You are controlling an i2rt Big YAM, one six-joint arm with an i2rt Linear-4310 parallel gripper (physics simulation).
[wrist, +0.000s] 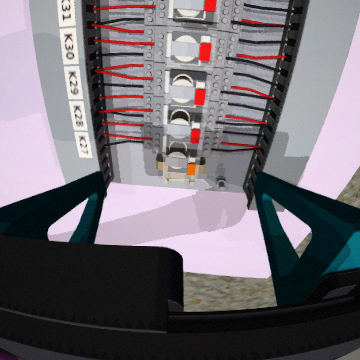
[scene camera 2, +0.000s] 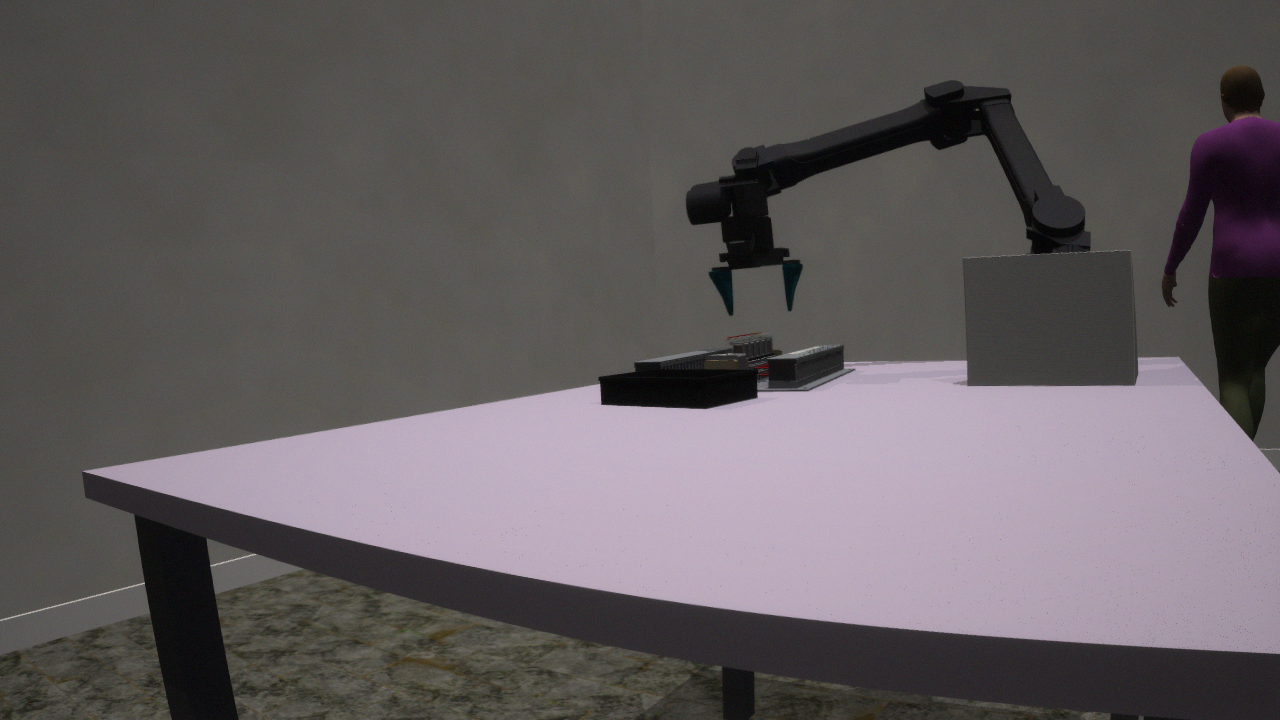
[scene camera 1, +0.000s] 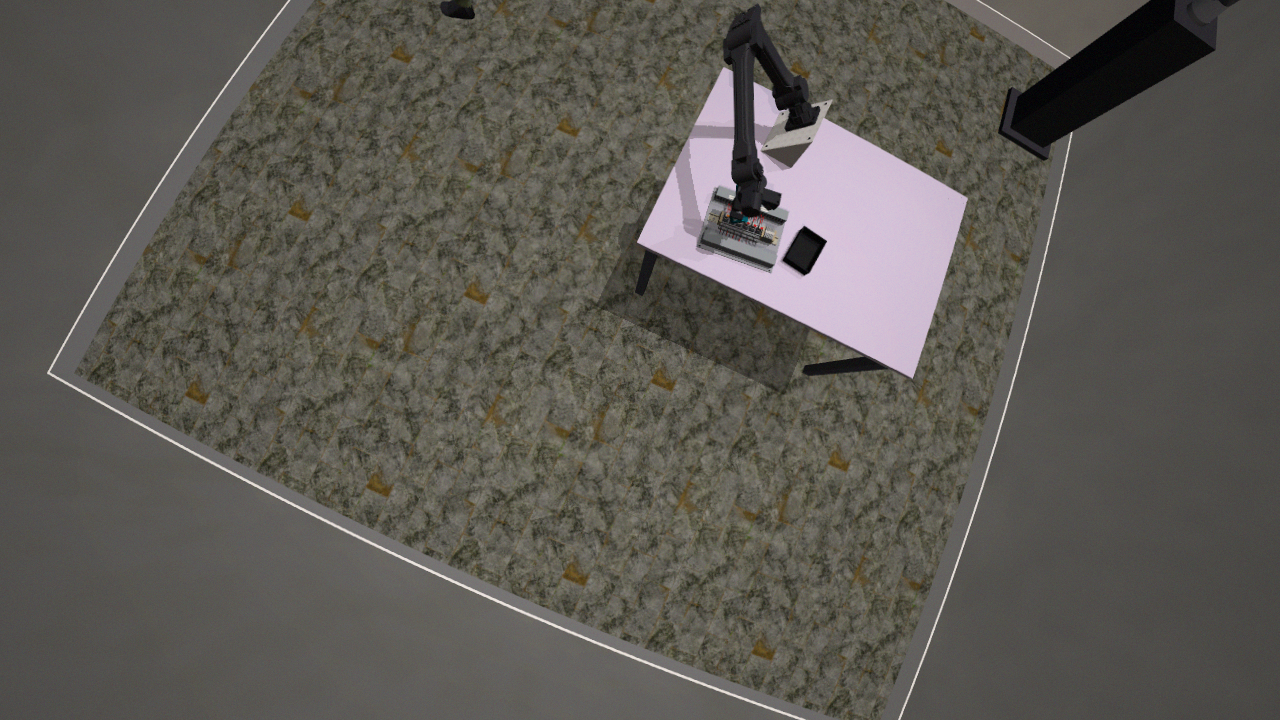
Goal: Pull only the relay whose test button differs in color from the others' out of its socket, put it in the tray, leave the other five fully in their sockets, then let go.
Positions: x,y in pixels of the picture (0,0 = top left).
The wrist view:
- gripper: 179,179
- red-buttoned relay: 184,129
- grey panel: 132,163
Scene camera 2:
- gripper: 760,313
